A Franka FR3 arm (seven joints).
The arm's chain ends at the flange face. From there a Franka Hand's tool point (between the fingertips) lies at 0.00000 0.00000 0.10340 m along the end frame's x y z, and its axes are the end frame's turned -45 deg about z.
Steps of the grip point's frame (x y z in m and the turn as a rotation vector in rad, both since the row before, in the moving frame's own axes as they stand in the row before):
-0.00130 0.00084 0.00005 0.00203 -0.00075 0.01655
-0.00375 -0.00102 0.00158 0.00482 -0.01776 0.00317
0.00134 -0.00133 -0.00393 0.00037 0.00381 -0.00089
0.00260 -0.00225 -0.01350 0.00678 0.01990 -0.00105
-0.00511 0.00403 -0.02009 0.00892 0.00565 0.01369
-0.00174 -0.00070 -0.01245 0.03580 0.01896 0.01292
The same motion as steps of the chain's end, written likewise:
-0.00012 0.00161 0.00005 0.00091 -0.00197 0.01655
-0.00172 0.00099 0.00160 -0.00915 -0.01597 0.00317
-0.00024 -0.00158 -0.00393 0.00296 0.00243 -0.00089
-0.00071 -0.00148 -0.01348 0.01887 0.00928 -0.00105
-0.00053 0.00753 -0.02008 0.01030 -0.00231 0.01369
-0.00052 0.00475 -0.01237 0.03872 -0.01191 0.01292

